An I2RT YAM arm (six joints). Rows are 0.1 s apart.
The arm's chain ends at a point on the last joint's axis. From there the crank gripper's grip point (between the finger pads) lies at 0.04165 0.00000 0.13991 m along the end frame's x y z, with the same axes.
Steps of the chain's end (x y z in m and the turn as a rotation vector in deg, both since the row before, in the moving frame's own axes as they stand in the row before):
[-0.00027 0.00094 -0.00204 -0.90 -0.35 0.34]
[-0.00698 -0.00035 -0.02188 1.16 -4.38 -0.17]
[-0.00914 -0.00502 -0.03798 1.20 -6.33 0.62]
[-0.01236 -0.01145 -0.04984 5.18 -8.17 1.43]
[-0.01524 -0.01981 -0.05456 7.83 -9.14 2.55]
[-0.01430 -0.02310 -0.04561 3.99 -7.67 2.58]
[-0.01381 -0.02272 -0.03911 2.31 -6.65 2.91]
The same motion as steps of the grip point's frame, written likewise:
[-0.00113 0.00338 -0.00181 -0.90 -0.35 0.34]
[-0.01779 -0.00332 -0.01914 1.16 -4.38 -0.17]
[-0.02480 -0.00763 -0.03427 1.20 -6.33 0.62]
[-0.03249 -0.02352 -0.04587 5.18 -8.17 1.43]
[-0.03753 -0.03789 -0.05092 7.83 -9.14 2.55]
[-0.03315 -0.03155 -0.04158 3.99 -7.67 2.58]
[-0.03019 -0.02674 -0.03530 2.31 -6.65 2.91]

